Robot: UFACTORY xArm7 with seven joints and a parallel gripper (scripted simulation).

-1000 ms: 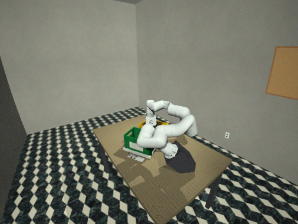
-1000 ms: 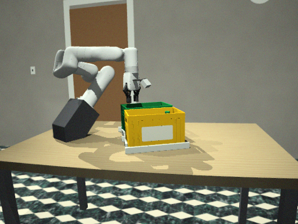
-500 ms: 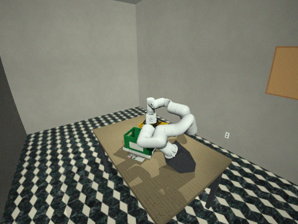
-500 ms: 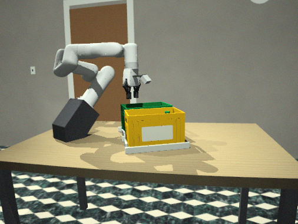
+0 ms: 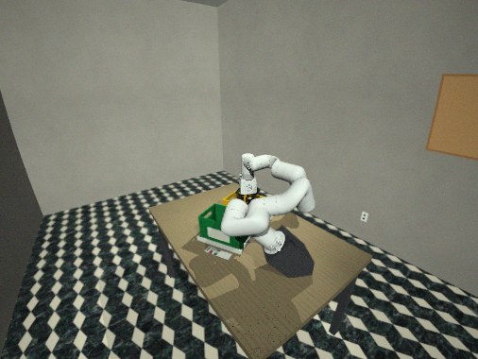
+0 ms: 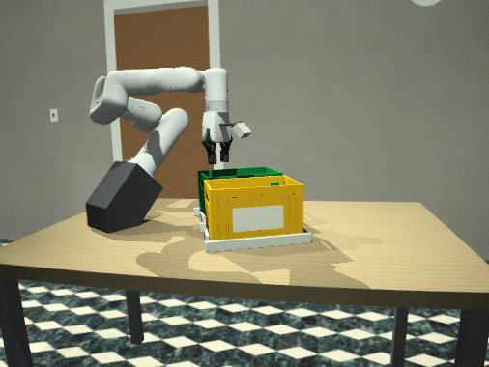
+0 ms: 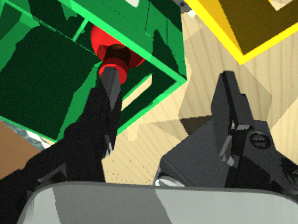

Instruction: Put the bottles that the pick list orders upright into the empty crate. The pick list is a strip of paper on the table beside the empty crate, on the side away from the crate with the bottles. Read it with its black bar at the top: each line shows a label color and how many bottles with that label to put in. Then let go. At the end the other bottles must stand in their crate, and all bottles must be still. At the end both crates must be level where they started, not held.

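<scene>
My gripper is now 150 mm above the green-capped bottle, 130 mm to the left of it and 100 mm short of it. From my hand the other things lie so: red bottle 150 mm below, 50 mm to the left, 40 mm behind; then green crate 160 mm below, 150 mm to the left; then yellow crate 160 mm below, 140 mm ahead, 50 mm to the right.
</scene>
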